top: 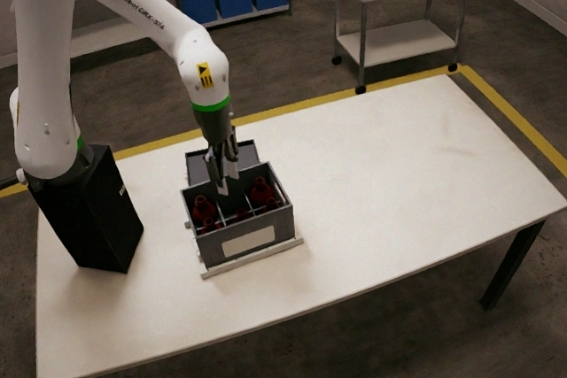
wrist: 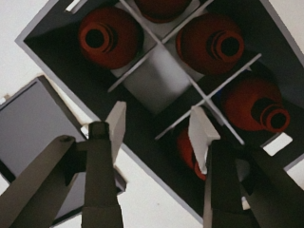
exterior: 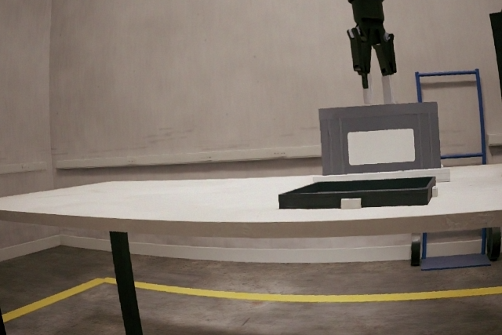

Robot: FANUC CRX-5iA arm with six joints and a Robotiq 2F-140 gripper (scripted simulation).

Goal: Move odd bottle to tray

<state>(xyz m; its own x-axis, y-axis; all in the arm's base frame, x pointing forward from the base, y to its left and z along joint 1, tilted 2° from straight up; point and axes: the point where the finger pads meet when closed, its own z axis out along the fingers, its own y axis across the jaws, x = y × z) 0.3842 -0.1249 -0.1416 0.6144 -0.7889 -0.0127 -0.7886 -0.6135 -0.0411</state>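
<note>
Now: hand 1 cm past the crate, 4 cm to the left of it and 13 cm above it. From my hand the other things lie so: dark tray: 6 cm ahead, 24 cm to the left, 20 cm below; then bottle: 9 cm behind, 1 cm to the left, 12 cm below.
</note>
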